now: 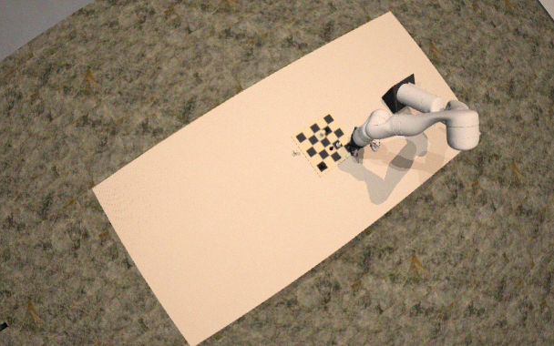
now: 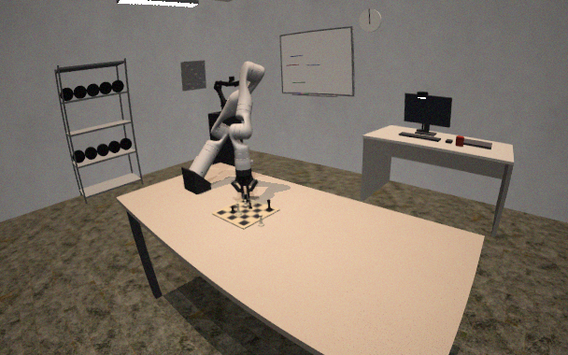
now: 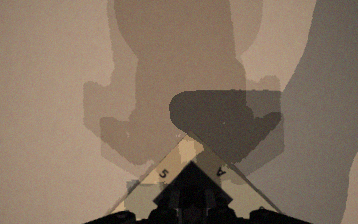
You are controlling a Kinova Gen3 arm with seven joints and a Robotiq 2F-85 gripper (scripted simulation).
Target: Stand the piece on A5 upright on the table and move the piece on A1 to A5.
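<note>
The white pawn lies 3 cm ahead of my hand, 4 cm to the right of it and 2 cm below it. From my hand the other things lie so: chessboard: 7 cm ahead, 8 cm to the right, 3 cm below.
</note>
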